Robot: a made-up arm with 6 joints.
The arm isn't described. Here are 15 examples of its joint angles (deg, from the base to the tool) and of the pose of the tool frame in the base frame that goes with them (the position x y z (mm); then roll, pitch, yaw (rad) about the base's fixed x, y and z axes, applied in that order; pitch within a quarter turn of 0, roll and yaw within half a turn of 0).
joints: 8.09 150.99 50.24 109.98 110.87 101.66
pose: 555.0 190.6 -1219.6 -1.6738 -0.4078 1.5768
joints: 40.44 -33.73 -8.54 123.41 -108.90 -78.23
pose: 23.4 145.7 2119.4 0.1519 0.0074 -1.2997
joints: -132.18 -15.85 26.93 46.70 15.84 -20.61
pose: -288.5 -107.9 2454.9 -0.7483 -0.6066 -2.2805
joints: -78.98 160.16 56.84 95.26 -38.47 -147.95
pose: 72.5 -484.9 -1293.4 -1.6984 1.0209 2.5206
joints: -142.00 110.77 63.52 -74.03 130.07 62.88
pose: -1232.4 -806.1 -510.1 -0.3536 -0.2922 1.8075
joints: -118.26 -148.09 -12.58 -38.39 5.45 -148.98
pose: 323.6 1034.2 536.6 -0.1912 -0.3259 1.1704
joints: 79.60 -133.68 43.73 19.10 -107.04 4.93
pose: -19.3 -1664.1 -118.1 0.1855 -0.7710 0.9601
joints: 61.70 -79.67 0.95 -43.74 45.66 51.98
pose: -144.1 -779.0 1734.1 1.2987 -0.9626 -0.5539
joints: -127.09 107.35 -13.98 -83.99 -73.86 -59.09
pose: -203.0 -268.3 -302.0 -1.8834 0.1654 -0.7907
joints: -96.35 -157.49 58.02 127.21 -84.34 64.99
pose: 224.2 929.3 -1007.3 1.1298 0.7104 -2.4837
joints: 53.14 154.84 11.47 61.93 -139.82 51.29
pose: 68.1 -158.9 -991.4 0.3759 -0.4826 0.2991
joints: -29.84 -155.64 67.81 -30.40 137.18 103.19
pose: -1052.3 284.2 -905.7 -2.3795 -0.2967 -1.1842
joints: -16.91 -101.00 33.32 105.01 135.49 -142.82
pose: -1685.8 638.4 892.7 -1.8847 0.3890 0.1221
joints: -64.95 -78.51 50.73 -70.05 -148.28 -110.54
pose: -677.4 1132.2 1664.1 1.1479 0.7015 -0.0607
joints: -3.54 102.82 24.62 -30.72 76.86 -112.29
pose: 1152.1 -395.3 -520.9 1.7940 -0.1140 -0.2464
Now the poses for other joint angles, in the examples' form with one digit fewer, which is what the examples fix.
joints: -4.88 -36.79 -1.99 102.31 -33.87 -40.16
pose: 21 14 2241 -0.807 -0.306 -1.059
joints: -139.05 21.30 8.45 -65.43 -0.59 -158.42
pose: -1008 -766 1162 -2.656 -0.054 -2.665
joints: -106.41 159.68 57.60 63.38 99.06 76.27
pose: -162 -428 -1295 -1.406 0.083 -1.118
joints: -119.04 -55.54 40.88 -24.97 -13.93 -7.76
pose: 214 859 2177 -0.290 -1.050 -1.488
